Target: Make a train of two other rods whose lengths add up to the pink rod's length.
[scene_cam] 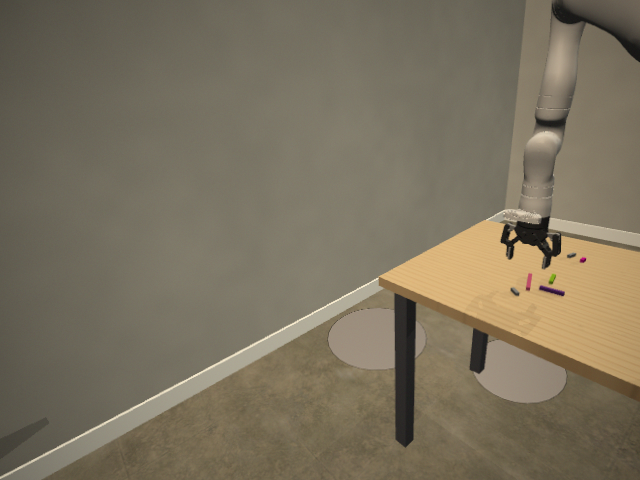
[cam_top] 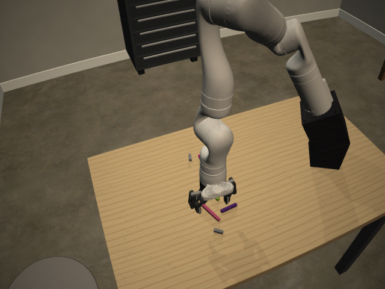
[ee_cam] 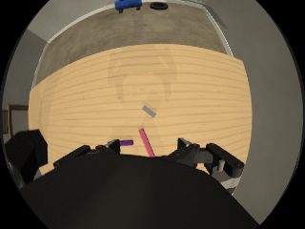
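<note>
The magenta rod lies 24 cm to the right of my hand, 14 cm behind it and 7 cm below it. Also, from my hand: lime rod (7 cm to the right, 7 cm below, 7 cm behind); purple rod (7 cm below, 7 cm behind); pink rod (7 cm below, 3 cm to the right, 1 cm behind).
</note>
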